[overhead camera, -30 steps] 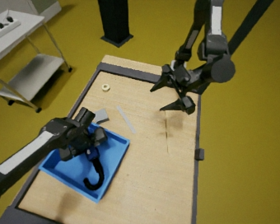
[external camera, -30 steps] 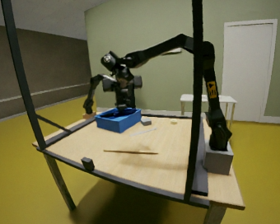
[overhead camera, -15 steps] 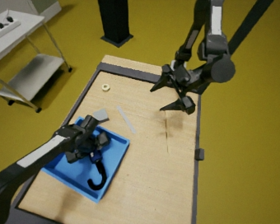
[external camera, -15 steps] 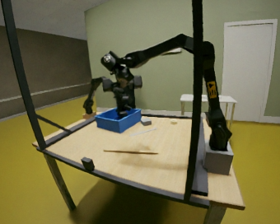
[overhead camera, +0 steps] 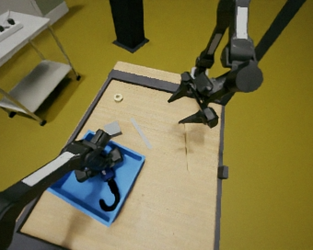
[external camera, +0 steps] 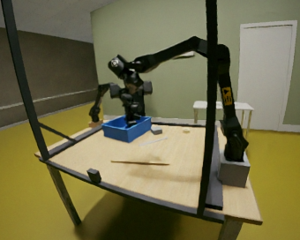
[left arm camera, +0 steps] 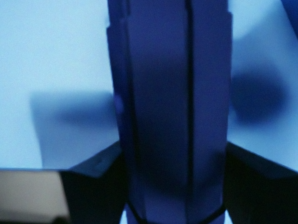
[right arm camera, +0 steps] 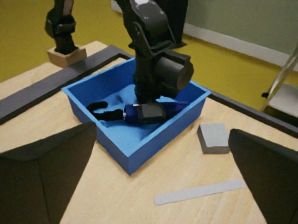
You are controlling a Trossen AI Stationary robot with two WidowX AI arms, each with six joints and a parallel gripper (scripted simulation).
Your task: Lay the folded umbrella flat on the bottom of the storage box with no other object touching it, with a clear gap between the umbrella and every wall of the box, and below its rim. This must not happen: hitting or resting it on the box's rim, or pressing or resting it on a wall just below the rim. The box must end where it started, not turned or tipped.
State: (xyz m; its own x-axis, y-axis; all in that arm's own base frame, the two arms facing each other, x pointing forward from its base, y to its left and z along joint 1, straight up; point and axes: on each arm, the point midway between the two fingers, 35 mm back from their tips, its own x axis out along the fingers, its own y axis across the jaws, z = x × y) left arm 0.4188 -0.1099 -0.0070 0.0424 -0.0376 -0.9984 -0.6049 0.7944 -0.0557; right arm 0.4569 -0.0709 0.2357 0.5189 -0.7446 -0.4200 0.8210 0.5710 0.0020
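Now: left hand 30 mm to the right of the blue storage box and 10 mm past it. Also, from my left hand: folded umbrella: 30 mm to the left, 20 mm below, 10 mm behind; grey strip: 240 mm to the right, 40 mm below, 10 mm behind; grey block: 160 mm to the right, 110 mm ahead, 30 mm below.
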